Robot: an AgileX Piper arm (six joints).
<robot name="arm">
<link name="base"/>
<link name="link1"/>
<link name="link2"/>
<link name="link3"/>
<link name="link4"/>
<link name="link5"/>
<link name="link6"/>
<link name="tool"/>
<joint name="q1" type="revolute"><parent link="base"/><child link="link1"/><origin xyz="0.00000 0.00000 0.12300"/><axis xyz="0 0 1"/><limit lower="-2.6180" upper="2.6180"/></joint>
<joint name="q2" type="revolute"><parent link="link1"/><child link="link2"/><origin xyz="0.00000 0.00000 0.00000" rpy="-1.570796 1.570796 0.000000"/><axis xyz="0 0 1"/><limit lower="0.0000" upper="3.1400"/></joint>
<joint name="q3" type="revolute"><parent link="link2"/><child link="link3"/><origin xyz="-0.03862 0.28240 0.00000"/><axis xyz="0 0 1"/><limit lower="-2.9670" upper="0.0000"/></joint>
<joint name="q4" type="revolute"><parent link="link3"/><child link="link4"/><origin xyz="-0.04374 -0.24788 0.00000" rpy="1.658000 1.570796 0.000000"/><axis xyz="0 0 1"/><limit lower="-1.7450" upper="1.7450"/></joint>
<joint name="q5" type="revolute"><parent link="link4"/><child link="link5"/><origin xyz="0.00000 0.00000 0.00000" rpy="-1.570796 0.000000 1.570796"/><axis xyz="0 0 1"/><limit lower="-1.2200" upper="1.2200"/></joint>
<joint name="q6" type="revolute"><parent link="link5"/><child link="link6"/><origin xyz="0.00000 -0.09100 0.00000" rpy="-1.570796 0.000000 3.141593"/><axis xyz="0 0 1"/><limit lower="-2.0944" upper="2.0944"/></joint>
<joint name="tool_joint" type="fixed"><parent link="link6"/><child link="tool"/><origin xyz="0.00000 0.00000 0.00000" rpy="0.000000 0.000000 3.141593"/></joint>
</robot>
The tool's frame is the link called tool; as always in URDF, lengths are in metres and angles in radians.
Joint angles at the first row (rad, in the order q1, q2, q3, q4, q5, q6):
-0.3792, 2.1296, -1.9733, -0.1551, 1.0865, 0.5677
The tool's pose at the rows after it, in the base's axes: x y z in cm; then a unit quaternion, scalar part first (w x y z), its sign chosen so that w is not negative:
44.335 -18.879 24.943 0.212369 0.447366 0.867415 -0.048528
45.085 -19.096 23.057 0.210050 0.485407 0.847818 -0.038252
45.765 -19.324 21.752 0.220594 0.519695 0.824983 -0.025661
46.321 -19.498 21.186 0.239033 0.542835 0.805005 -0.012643
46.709 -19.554 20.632 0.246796 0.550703 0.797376 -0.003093
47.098 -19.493 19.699 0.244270 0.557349 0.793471 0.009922
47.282 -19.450 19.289 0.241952 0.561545 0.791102 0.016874
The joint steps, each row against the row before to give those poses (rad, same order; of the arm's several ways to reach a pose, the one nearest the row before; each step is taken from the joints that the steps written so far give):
0.0022, 0.0507, -0.0297, 0.0000, -0.0197, 0.0541
0.0011, 0.0423, -0.0020, 0.0000, -0.0315, 0.0941
0.0000, 0.0301, 0.0000, 0.0000, -0.0495, 0.0903
-0.0001, 0.0154, 0.0000, 0.0000, -0.0535, 0.0676
0.0001, 0.0138, -0.0007, 0.0089, -0.0318, 0.0219
0.0000, 0.0207, -0.0021, 0.0263, -0.0197, 0.0067
0.0000, 0.0103, -0.0036, 0.0150, -0.0055, 0.0037

